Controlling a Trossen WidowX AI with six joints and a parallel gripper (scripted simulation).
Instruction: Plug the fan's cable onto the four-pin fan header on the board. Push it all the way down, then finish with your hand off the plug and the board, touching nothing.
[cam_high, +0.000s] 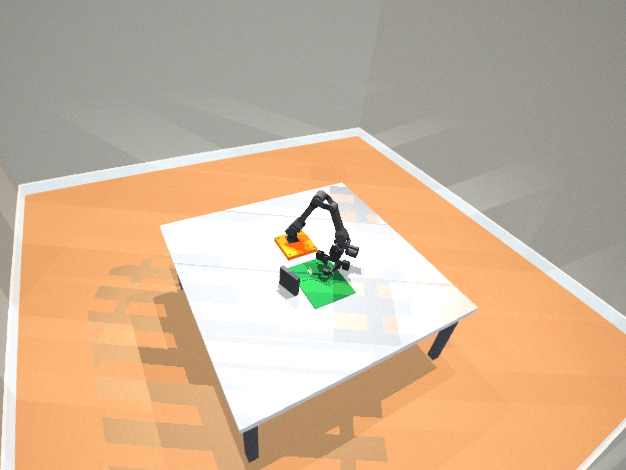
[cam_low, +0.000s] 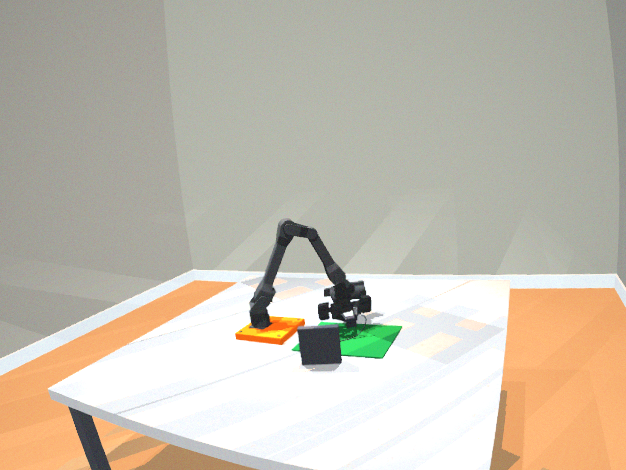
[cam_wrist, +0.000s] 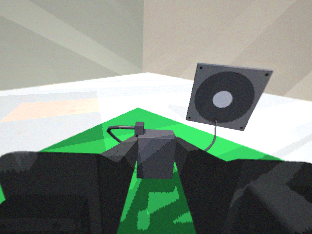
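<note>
My gripper tip is 10 mm past the green board, 20 mm to the left of it and 70 mm above it. Also, from my gripper tip: pale header: 80 mm behind, 50 mm to the right, 60 mm below; then dark grey fan: 20 mm behind, 190 mm to the right; then fan plug: 10 mm to the left, 10 mm below.
</note>
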